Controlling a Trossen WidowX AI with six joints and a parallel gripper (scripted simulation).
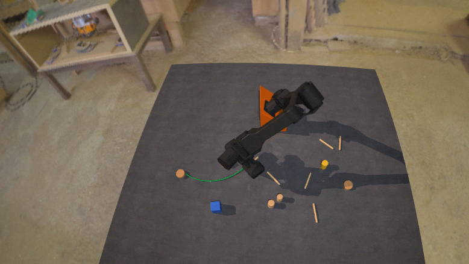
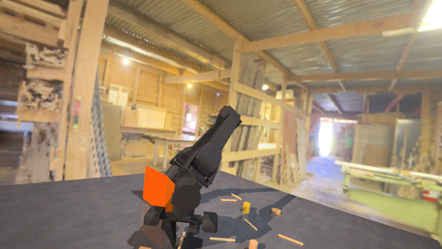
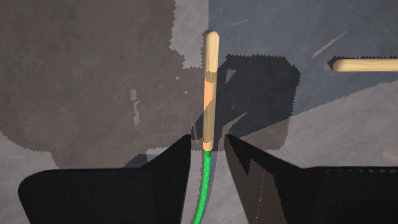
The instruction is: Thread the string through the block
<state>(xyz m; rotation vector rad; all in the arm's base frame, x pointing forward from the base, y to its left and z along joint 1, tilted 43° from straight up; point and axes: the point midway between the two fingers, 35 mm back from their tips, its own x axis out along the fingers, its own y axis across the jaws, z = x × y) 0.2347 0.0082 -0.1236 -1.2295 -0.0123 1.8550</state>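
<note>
Right now the wooden block is 10 cm to the right of my gripper tip and 1 cm above it. Also, from my gripper tip: blue cube 20 cm ahead, 8 cm to the right, 2 cm above; thin wooden stick 1 cm behind, 1 cm to the left; round wooden button 8 cm ahead, 28 cm to the right.
</note>
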